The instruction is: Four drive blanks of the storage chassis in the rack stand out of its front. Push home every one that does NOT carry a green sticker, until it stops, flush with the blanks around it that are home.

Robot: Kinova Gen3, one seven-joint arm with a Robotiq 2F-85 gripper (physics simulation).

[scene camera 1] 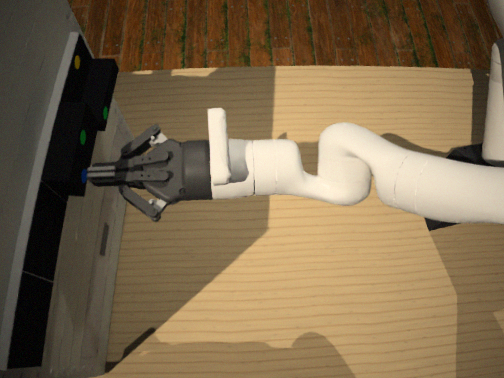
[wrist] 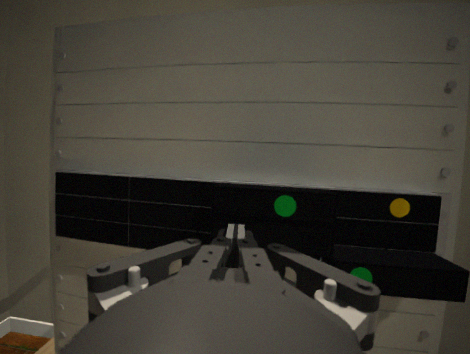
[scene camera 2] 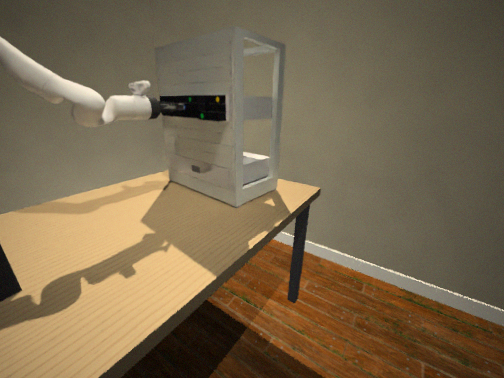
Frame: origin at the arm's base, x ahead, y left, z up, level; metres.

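Seen in the pictures: gripper, fingertip midpoint: (scene camera 1: pixel 88 175) (wrist: pixel 236 235) (scene camera 2: pixel 183 106).
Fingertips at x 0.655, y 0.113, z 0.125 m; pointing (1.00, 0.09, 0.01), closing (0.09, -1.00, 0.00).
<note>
A point is followed by its place in that frame.
The black storage chassis (scene camera 1: pixel 40 240) @[x 0.697, y 0.206, z 0.141 m] (wrist: pixel 92 205) @[x 0.700, y 0.299, z 0.128 m] crosses the rack front. A blank with a blue sticker (scene camera 1: pixel 84 176) @[x 0.661, y 0.115, z 0.123 m] (scene camera 2: pixel 184 107) @[x 0.659, y 0.111, z 0.122 m] faces my fingertips; its sticker is hidden in the wrist view. My gripper (scene camera 1: pixel 89 174) @[x 0.655, y 0.113, z 0.125 m] (scene camera 2: pixel 180 107) @[x 0.655, y 0.113, z 0.125 m] (wrist: pixel 236 235) @[x 0.655, y 0.113, z 0.125 m] is shut and empty, its tips at or very close to that sticker. A green-stickered upper blank (scene camera 1: pixel 83 137) @[x 0.660, y 0.073, z 0.151 m] (scene camera 2: pixel 190 100) @[x 0.660, y 0.071, z 0.148 m] (wrist: pixel 285 206) @[x 0.660, y 0.073, z 0.152 m] stands out above and beside the tips. A green-stickered lower blank (scene camera 1: pixel 105 112) @[x 0.659, y 0.005, z 0.096 m] (scene camera 2: pixel 202 116) @[x 0.659, y 0.004, z 0.094 m] (wrist: pixel 415 282) @[x 0.658, y -0.039, z 0.096 m] stands out at the right end. A yellow-stickered blank (scene camera 1: pixel 77 62) @[x 0.693, y -0.043, z 0.152 m] (scene camera 2: pixel 217 99) @[x 0.693, y -0.042, z 0.152 m] (wrist: pixel 400 207) @[x 0.693, y -0.043, z 0.153 m] looks flush. Dark surfaces hide other depths.
The pale rack (scene camera 2: pixel 200 65) @[x 0.710, y 0.063, z 0.271 m] (wrist: pixel 250 120) @[x 0.711, y 0.110, z 0.237 m] stands on the wooden table (scene camera 1: pixel 200 280) @[x 0.540, y 0.187, z -0.260 m] (scene camera 2: pixel 100 240) @[x 0.268, y 0.048, z -0.259 m]. Plain panels lie above and below the chassis. The protruding lower right blank is close beside my gripper's right linkage in the wrist view.
</note>
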